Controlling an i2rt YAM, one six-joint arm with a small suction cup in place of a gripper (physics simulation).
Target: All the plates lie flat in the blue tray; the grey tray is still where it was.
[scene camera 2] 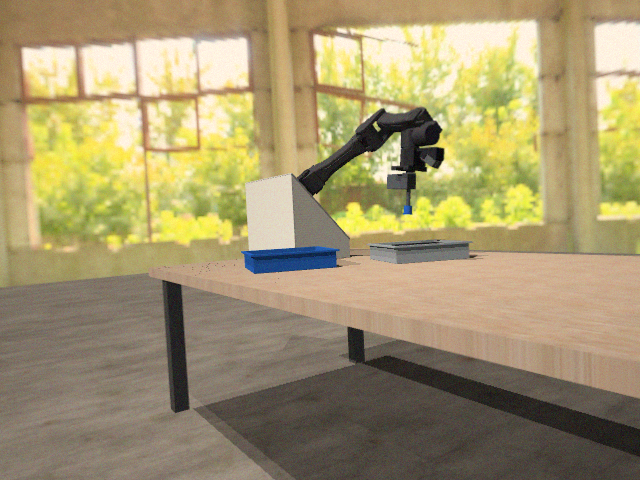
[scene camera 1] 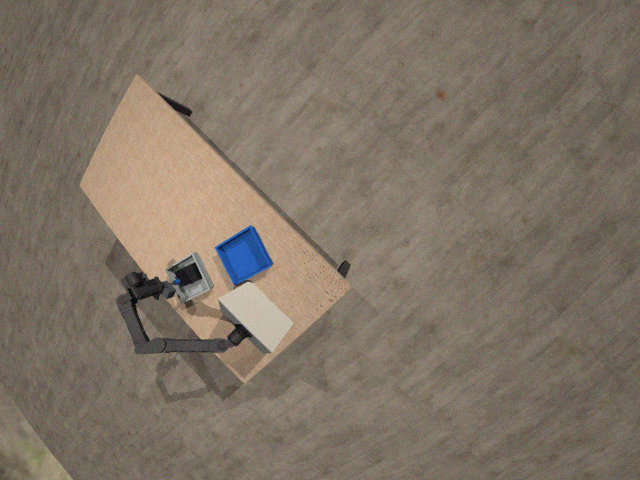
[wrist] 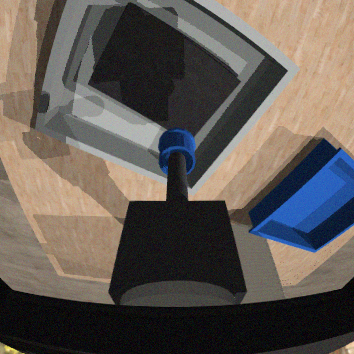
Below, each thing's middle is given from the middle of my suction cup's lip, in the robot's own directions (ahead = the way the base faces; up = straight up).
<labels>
The grey tray (scene camera 2: 447,249) is 120 mm below my suction cup, 20 mm to the left of it and 10 mm ahead of it. From my suction cup the other things lie so: blue tray (scene camera 2: 303,258) 350 mm to the right, 120 mm below, 120 mm behind.
</labels>
